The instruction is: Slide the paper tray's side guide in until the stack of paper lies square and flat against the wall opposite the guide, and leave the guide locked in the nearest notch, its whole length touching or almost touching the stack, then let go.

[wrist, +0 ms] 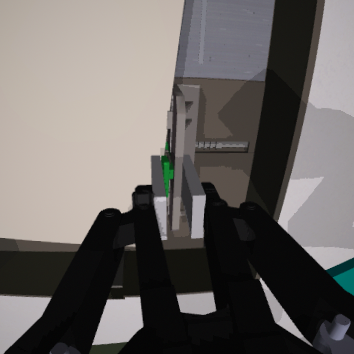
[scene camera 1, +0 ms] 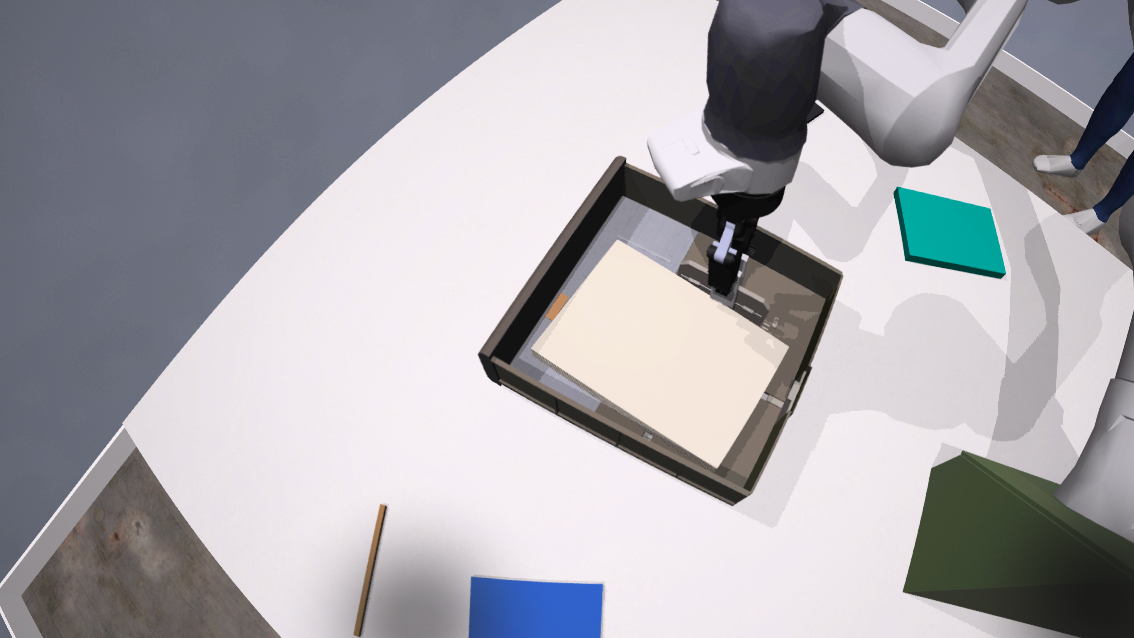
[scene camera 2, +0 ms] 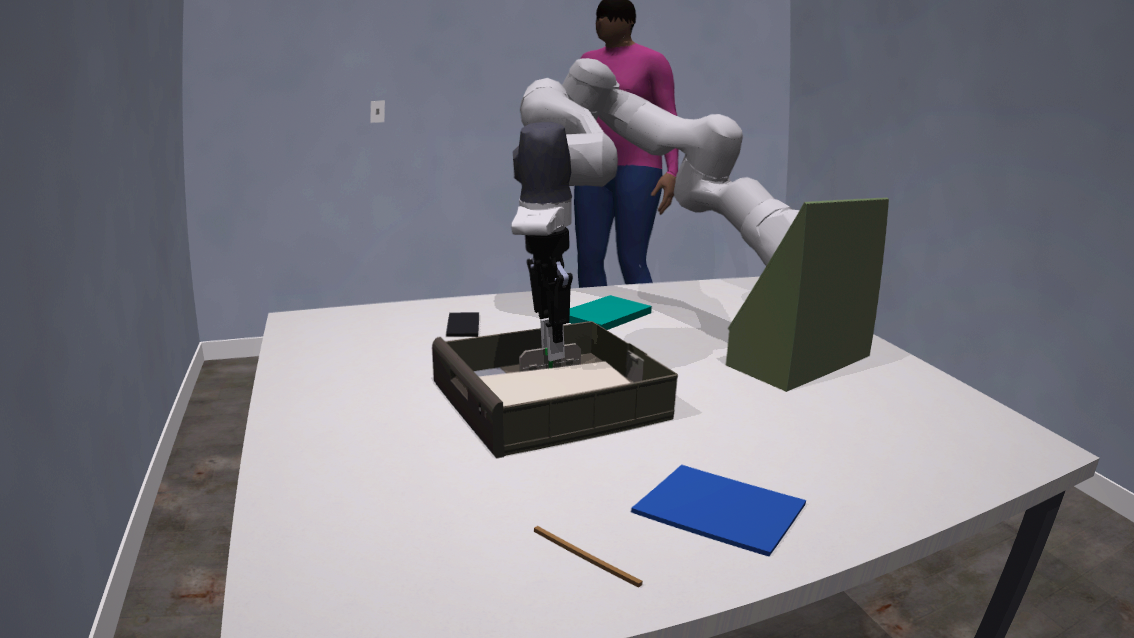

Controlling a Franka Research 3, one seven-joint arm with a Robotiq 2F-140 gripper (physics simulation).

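The dark tray (scene camera 1: 586, 418) (scene camera 2: 590, 420) (wrist: 287, 80) holds a cream paper stack (scene camera 1: 666, 341) (scene camera 2: 555, 383) (wrist: 85, 125). In scene camera 1 the stack lies slightly askew; its right front corner is near the wall opposite the guide, with a wedge of tray floor showing farther left. The grey side guide (scene camera 1: 697, 275) (scene camera 2: 532, 358) (wrist: 178, 125) stands upright beside the stack's other long edge, its far end close to the paper. My gripper (scene camera 1: 723, 295) (scene camera 2: 552, 353) (wrist: 169, 171) straddles the guide, pinching its green lever (wrist: 167, 174) toward the plate. The notches under the guide are hidden.
A teal block (scene camera 1: 949, 234) (scene camera 2: 609, 311) and a black slab (scene camera 2: 463, 323) lie behind the tray. A tall green holder (scene camera 1: 1007, 531) (scene camera 2: 832, 293) stands to the right. A blue slab (scene camera 1: 536, 609) (scene camera 2: 720, 507) and a brown stick (scene camera 1: 370, 569) (scene camera 2: 586, 555) lie in front.
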